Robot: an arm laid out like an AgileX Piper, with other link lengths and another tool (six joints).
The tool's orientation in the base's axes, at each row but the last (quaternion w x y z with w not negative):
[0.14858 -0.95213 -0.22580 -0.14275]
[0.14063 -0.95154 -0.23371 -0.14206]
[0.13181 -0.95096 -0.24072 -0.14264]
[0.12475 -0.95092 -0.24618 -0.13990]
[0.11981 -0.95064 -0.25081 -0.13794]
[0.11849 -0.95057 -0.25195 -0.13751]
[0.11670 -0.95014 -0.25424 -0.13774]
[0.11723 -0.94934 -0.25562 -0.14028]
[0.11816 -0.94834 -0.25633 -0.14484]
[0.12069 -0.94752 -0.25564 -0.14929]
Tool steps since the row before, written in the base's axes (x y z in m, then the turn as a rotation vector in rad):
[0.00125 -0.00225 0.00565 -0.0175 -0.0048 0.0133]
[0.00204 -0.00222 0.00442 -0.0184 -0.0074 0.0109]
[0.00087 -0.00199 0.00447 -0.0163 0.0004 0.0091]
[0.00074 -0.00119 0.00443 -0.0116 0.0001 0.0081]
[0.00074 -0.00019 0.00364 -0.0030 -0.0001 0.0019]
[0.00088 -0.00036 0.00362 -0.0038 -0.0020 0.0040]
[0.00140 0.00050 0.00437 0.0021 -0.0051 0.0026]
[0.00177 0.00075 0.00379 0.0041 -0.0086 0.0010]
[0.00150 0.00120 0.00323 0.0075 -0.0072 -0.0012]
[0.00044 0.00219 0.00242 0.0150 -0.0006 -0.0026]
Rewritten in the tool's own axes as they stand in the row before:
[0.00211 0.00128 -0.00570 -0.0124 -0.0071 -0.0174]
[0.00232 0.00199 -0.00439 -0.0150 -0.0048 -0.0163]
[0.00139 0.00131 -0.00459 -0.0105 -0.0101 -0.0117]
[0.00156 0.00064 -0.00433 -0.0070 -0.0073 -0.0099]
[0.00171 -0.00004 -0.00330 -0.0019 -0.0017 -0.0024]
[0.00174 0.00019 -0.00331 -0.0028 -0.0009 -0.0051]
[0.00279 -0.00036 -0.00366 0.0003 0.0050 -0.0035]
[0.00304 -0.00029 -0.00295 -0.0002 0.0092 -0.0026]
[0.00287 -0.00071 -0.00233 0.0025 0.0101 0.0006]
[0.00218 -0.00198 -0.00148 0.0112 0.0087 0.0055]

